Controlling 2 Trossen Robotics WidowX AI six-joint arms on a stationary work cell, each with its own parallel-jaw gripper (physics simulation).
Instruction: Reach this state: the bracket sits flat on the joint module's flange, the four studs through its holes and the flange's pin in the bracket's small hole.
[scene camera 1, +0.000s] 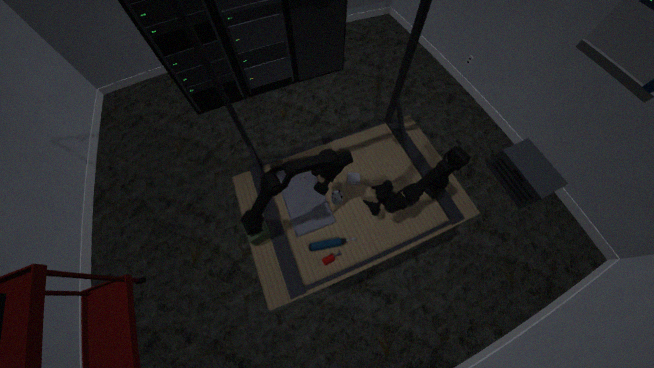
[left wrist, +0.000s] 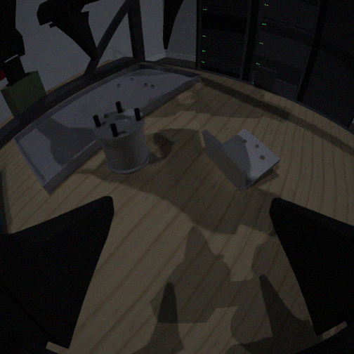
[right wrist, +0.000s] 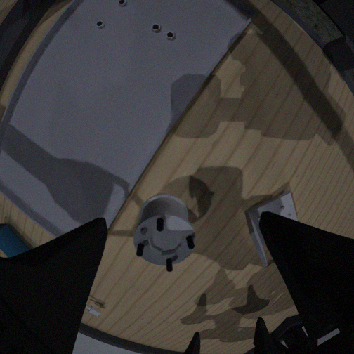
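Where they show: left gripper, fingertip midpoint: (scene camera 1: 367, 193); right gripper, fingertip midpoint: (scene camera 1: 329, 183); left arm's base, link origin: (scene camera 1: 433, 186); right arm's base, link origin: (scene camera 1: 254, 228).
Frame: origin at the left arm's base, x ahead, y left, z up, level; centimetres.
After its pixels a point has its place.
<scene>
The joint module (scene camera 1: 337, 196) {x 46.3, y -29.9, z 2.7 cm} (left wrist: 126, 150) (right wrist: 172, 227) is a grey cylinder standing upright, four black studs on its flange; a small pin (right wrist: 144, 230) shows near the flange edge. The light grey L-shaped bracket (scene camera 1: 353, 178) {x 31.0, y -33.4, z -1.1 cm} (left wrist: 250, 155) (right wrist: 258, 240) rests on the table apart from the module, one plate rising, holes in the other. My left gripper (scene camera 1: 369, 194) {x 34.7, y -19.9, z 6.7 cm} (left wrist: 195, 206) (right wrist: 230, 326) is open and empty, toward the right of the scene view from both. My right gripper (left wrist: 128, 52) (right wrist: 185, 224) is open and empty above the module; its finger partly hides the bracket in the right wrist view.
A grey tray (scene camera 1: 310, 200) {x 57.7, y -39.1, z -2.3 cm} (left wrist: 65, 112) (right wrist: 125, 100) lies beside the module, with several nuts (left wrist: 149, 85) (right wrist: 156, 27) in it. A blue screwdriver (scene camera 1: 326, 244) {x 66.7, y -14.6, z 1.3 cm} and a red-handled tool (scene camera 1: 328, 259) {x 70.5, y -8.5, z 0.6 cm} lie at the table's lower part. A green block (scene camera 1: 258, 236) (left wrist: 24, 92) is by the right arm's base.
</scene>
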